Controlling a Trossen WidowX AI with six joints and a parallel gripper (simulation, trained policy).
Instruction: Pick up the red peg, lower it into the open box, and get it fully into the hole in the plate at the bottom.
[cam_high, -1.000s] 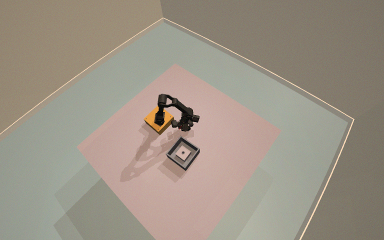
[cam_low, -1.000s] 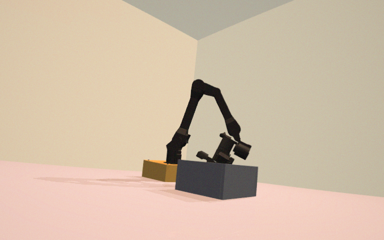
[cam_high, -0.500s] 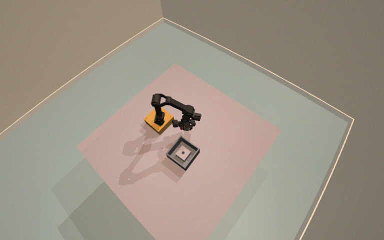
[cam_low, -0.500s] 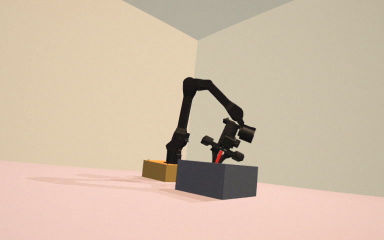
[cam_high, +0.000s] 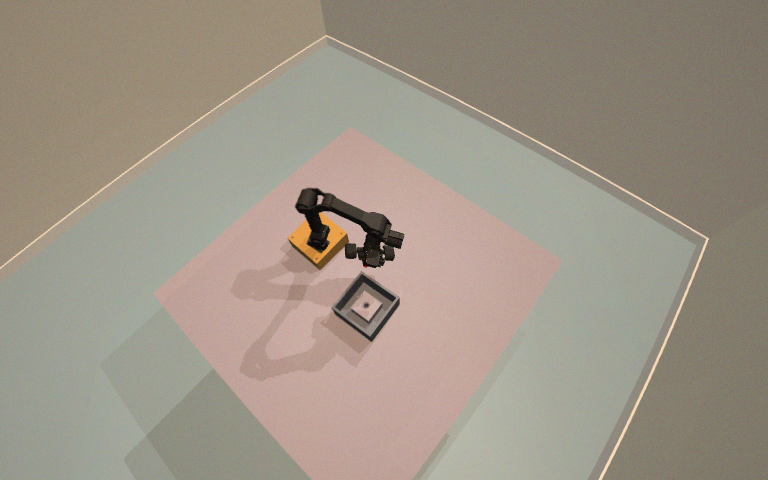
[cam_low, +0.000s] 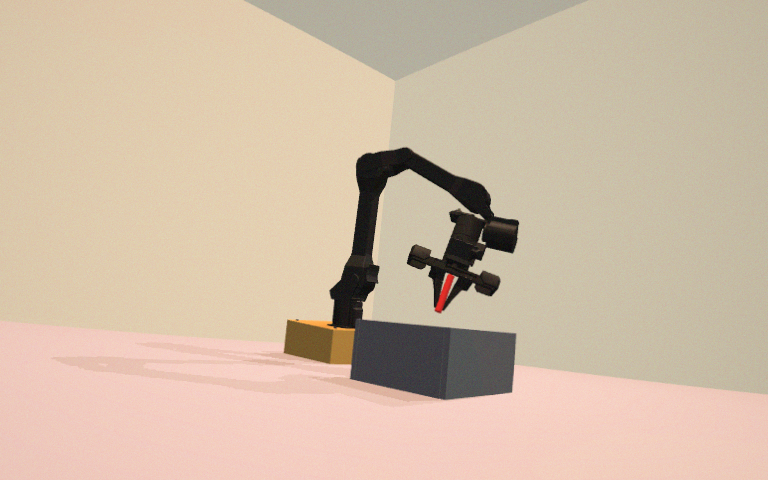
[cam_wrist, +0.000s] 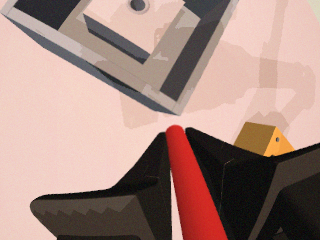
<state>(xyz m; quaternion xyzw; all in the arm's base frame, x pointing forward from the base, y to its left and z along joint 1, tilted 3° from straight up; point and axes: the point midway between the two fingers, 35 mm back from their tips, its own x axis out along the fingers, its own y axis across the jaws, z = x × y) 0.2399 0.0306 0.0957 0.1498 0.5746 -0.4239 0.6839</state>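
Right now my gripper tip is 110 mm to the left of the pale plate, 90 mm above it and 80 mm short of it. Also, from my gripper tip: red peg 30 mm above, 10 mm to the left; grey box 110 mm to the right, 110 mm below, 80 mm ahead.
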